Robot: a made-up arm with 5 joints. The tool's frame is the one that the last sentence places. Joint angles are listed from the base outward.
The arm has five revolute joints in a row. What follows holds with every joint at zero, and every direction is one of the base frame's. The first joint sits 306 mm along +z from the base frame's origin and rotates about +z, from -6.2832 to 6.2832 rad. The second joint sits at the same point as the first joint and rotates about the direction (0, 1, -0.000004), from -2.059 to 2.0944 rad. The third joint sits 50 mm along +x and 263 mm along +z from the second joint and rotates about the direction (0, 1, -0.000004), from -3.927 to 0.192 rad. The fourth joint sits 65 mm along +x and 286 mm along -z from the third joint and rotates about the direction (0, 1, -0.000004), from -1.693 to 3.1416 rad. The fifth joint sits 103 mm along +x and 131 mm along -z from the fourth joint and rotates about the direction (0, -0.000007, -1), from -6.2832 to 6.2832 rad. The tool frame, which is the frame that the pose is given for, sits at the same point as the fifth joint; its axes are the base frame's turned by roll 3.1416, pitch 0 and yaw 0 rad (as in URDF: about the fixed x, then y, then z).
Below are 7 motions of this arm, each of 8 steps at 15 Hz.
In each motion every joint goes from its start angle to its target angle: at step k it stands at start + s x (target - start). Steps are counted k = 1, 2, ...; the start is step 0. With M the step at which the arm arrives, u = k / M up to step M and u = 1 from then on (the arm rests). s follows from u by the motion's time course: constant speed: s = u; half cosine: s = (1 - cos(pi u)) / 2; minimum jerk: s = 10 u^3 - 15 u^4 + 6 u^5.
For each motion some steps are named. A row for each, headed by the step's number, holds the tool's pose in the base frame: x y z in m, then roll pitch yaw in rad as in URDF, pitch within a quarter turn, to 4 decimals.
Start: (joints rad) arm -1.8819 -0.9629 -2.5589 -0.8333 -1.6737
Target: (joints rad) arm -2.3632 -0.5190 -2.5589 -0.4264 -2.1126
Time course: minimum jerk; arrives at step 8
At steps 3, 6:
3: 0.1994 0.4197 0.7661 -0.9676 -0.1852 -0.5697
6: 0.2085 0.2271 0.9151 -0.4024 -0.2090 -1.1962

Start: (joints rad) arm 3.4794 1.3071 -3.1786 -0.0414 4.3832
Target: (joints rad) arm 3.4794 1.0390 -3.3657 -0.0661 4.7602
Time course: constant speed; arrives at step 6
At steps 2, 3, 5, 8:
2: -0.5266 -0.1850 0.6868 1.0599 0.1781 -1.3320
3: -0.4990 -0.1753 0.7201 0.9842 0.1174 -1.3107
5: -0.4380 -0.1539 0.7798 0.8287 0.0111 -1.2431
8: -0.4050 -0.1423 0.8058 0.7482 -0.0325 -1.1980

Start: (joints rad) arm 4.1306 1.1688 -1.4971 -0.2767 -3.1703
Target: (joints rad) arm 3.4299 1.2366 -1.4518 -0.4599 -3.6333
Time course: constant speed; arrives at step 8
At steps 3, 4, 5, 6, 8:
3: -0.4235 -0.3762 0.0552 -2.9957 0.6165 0.9751
4: -0.4525 -0.3360 0.0524 -2.9523 0.6152 0.9592
5: -0.4777 -0.2936 0.0496 -2.9087 0.6113 0.9429
6: -0.4989 -0.2494 0.0469 -2.8653 0.6047 0.9261
8: -0.5289 -0.1569 0.0416 -2.7802 0.5835 0.8896

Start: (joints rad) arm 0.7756 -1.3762 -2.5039 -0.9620 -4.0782
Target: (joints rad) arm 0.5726 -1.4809 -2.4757 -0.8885 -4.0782
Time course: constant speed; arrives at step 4
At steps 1, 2, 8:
1: -0.4575 -0.4052 0.4433 1.7323 -0.6280 -0.9413
2: -0.4816 -0.3848 0.4319 1.7332 -0.6279 -0.9926
8: -0.5265 -0.3394 0.4088 1.7350 -0.6277 -1.0952

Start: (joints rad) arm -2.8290 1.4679 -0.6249 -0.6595 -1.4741
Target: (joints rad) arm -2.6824 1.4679 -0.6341 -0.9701 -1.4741
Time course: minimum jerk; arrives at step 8
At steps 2, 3, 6, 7, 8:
2: -0.1694 -0.0576 -0.1006 -2.9919 0.0145 -1.3386
3: -0.1756 -0.0647 -0.0962 -3.0465 0.0092 -1.3141
6: -0.1936 -0.0921 -0.0766 3.0389 -0.0099 -1.2230
7: -0.1955 -0.0961 -0.0734 3.0110 -0.0126 -1.2098
8: -0.1959 -0.0968 -0.0729 3.0059 -0.0131 -1.2074

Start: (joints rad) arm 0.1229 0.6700 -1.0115 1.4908 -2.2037
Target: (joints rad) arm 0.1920 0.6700 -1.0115 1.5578 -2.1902
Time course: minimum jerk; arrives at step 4
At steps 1, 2, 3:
1: 0.2787 0.0365 0.0863 -2.0699 -0.5709 1.9874
2: 0.2738 0.0435 0.0885 -2.0379 -0.5734 1.9953
3: 0.2688 0.0503 0.0907 -2.0058 -0.5753 2.0033

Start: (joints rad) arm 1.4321 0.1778 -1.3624 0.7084 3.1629
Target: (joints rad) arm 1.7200 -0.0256 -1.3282 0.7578 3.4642
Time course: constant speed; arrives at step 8
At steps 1, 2, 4, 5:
1: 0.0546 0.5295 0.4500 3.1101 0.4902 -1.7404
2: 0.0352 0.5265 0.4607 3.0882 0.5036 -1.7479
4: -0.0027 0.5177 0.4815 3.0403 0.5274 -1.7649
5: -0.0211 0.5120 0.4918 3.0144 0.5377 -1.7743

